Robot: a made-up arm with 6 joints. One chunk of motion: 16 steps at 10 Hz.
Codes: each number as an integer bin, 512 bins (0 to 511) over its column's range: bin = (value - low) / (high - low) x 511, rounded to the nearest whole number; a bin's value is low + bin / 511 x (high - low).
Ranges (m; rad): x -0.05..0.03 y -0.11..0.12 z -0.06..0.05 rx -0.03..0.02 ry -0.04..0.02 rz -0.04..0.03
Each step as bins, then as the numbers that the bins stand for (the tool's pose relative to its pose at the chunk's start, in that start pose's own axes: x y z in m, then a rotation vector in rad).
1 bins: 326 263 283 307 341 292
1 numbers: 0.0010 0.0084 0.0009 0.0000 0.0000 0.0000
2 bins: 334 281 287 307 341 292
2 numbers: 0.0023 0.0165 0.0018 0.0000 0.0000 0.0000
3 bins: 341 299 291 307 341 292
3 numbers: 0.0034 0.0246 0.0026 0.0000 0.0000 0.0000
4 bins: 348 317 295 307 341 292
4 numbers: 0.0045 0.0327 0.0035 0.0000 0.0000 0.0000
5 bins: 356 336 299 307 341 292
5 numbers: 0.0057 0.0412 0.0044 0.0000 0.0000 0.0000
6 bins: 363 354 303 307 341 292
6 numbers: 0.0068 0.0493 0.0052 0.0000 0.0000 0.0000
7 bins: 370 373 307 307 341 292
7 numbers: 0.0079 0.0579 0.0061 0.0000 0.0000 0.0000
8 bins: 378 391 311 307 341 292
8 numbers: 0.0092 0.0660 0.0069 0.0000 0.0000 0.0000
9 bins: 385 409 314 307 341 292
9 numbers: 0.0103 0.0741 0.0076 0.0000 0.0000 0.0000
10 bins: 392 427 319 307 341 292
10 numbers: 0.0114 0.0822 0.0087 0.0000 0.0000 0.0000
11 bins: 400 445 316 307 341 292
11 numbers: 0.0126 0.0903 0.0080 0.0000 0.0000 0.0000
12 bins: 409 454 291 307 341 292
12 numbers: 0.0140 0.0943 0.0026 0.0000 0.0000 0.0000
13 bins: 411 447 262 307 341 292
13 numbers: 0.0143 0.0912 -0.0036 0.0000 0.0000 0.0000
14 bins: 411 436 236 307 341 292
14 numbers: 0.0143 0.0862 -0.0092 0.0000 0.0000 0.0000
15 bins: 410 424 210 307 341 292
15 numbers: 0.0142 0.0808 -0.0148 0.0000 0.0000 0.0000
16 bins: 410 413 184 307 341 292
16 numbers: 0.0142 0.0759 -0.0204 0.0000 0.0000 0.0000
